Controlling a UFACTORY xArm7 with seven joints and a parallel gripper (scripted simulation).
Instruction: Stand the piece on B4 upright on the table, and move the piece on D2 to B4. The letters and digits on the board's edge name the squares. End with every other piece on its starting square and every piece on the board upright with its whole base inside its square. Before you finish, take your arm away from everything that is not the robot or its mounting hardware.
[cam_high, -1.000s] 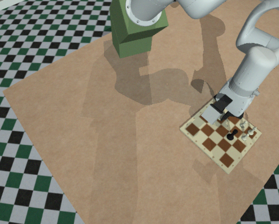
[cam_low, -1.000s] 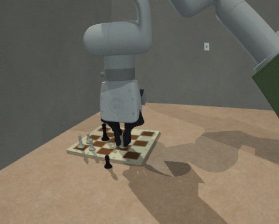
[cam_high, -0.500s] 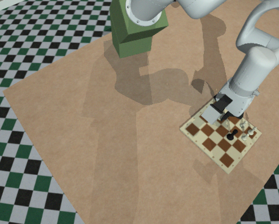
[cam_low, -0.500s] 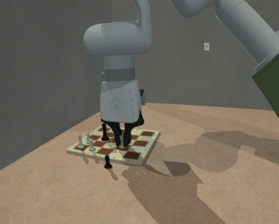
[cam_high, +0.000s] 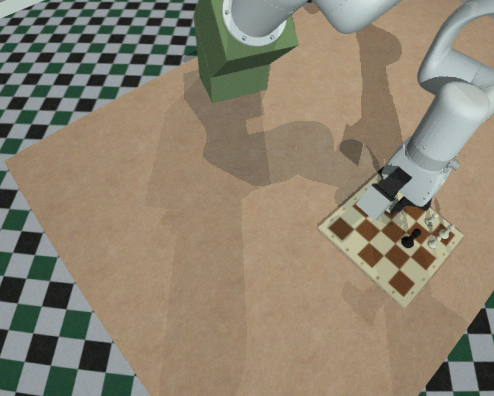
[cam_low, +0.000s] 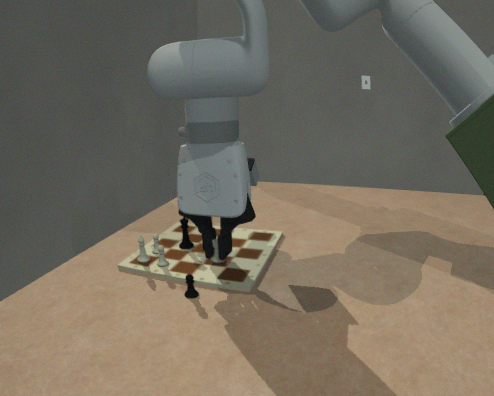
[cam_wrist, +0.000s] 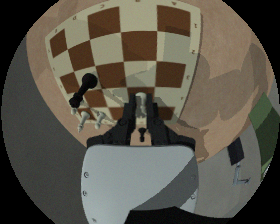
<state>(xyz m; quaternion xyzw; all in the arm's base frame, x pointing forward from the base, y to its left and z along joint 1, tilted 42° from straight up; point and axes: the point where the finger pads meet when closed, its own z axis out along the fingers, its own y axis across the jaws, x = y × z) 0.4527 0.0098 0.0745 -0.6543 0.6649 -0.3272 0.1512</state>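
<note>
The white rook-like piece lies 10 mm below my hand. Round my hand: chessboard (40 mm to the right, 30 mm below, 30 mm ahead); black piece (70 mm ahead, 40 mm to the right); black pawn (100 mm to the left, 20 mm below, 10 mm ahead).
</note>
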